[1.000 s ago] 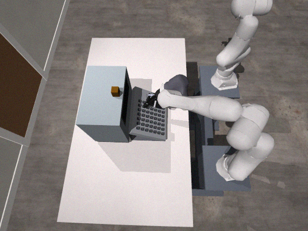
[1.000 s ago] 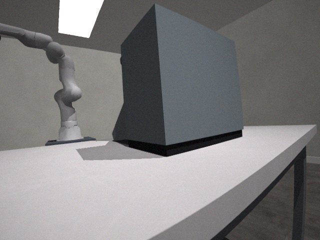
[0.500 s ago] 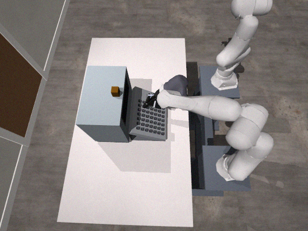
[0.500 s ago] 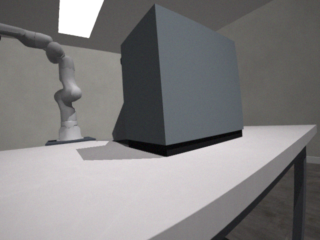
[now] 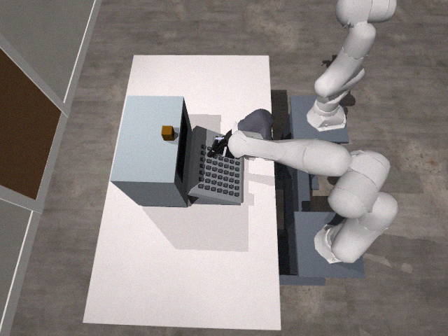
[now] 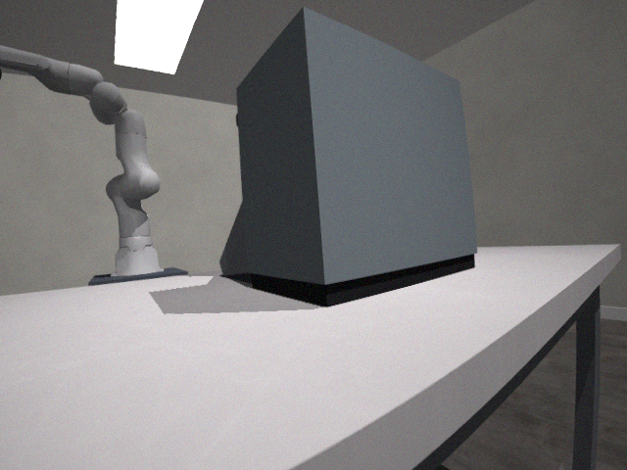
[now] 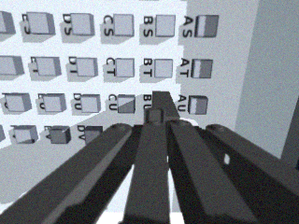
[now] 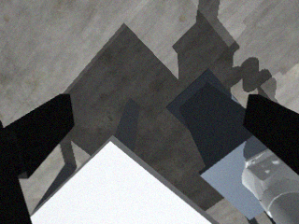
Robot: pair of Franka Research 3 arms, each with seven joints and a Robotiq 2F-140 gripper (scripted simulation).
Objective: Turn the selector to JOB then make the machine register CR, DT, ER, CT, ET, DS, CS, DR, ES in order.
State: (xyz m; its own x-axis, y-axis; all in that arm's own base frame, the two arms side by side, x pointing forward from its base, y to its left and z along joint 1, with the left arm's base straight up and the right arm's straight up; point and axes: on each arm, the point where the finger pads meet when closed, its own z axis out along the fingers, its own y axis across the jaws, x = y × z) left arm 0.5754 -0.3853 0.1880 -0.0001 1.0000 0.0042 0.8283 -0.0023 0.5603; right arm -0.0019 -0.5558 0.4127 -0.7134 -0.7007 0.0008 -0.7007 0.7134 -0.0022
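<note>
Right now my left hand is 1 cm past the sloped key panel, 2 cm to the right of it and 10 cm above it. Also, from my left hand: black selector: 3 cm behind, 10 cm to the right, 6 cm below.
</note>
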